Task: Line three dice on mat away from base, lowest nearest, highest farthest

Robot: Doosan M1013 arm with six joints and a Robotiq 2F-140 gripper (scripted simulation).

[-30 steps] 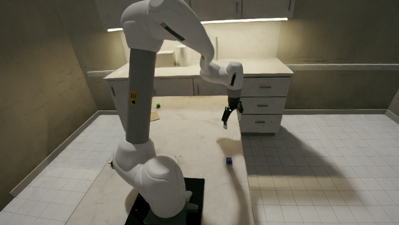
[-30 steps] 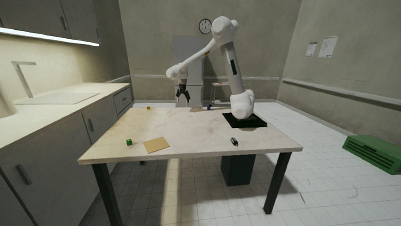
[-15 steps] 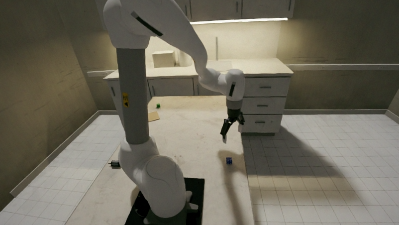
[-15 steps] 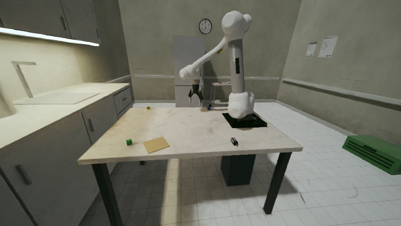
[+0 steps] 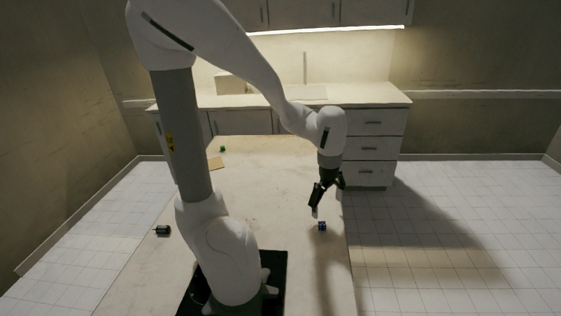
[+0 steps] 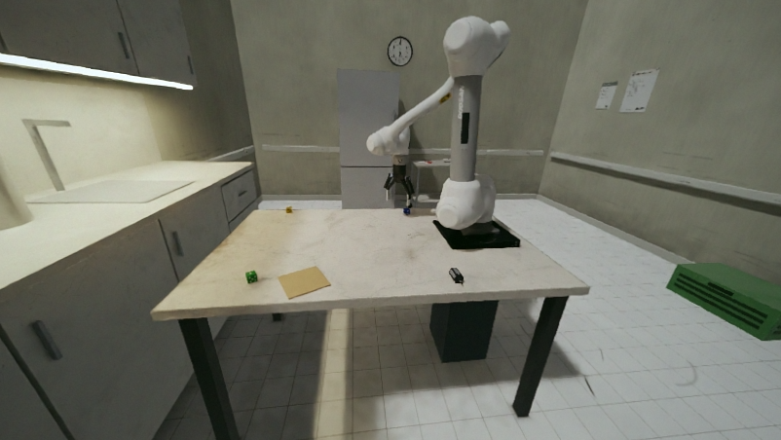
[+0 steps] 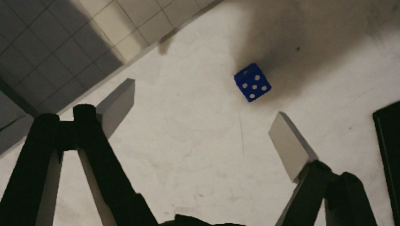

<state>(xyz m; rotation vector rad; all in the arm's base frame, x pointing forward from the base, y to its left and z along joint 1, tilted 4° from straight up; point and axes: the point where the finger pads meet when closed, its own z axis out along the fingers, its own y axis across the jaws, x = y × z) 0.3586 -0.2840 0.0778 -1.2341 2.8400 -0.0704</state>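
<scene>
My hand is 6 cm above the blue die, 5 cm past it and 2 cm to the right of it. Also, from my hand: yellow die (63 cm ahead, 6 cm below); then tan mat (68 cm to the left, 41 cm ahead, 7 cm below); then green die (67 cm to the left, 58 cm ahead, 6 cm below).
</scene>
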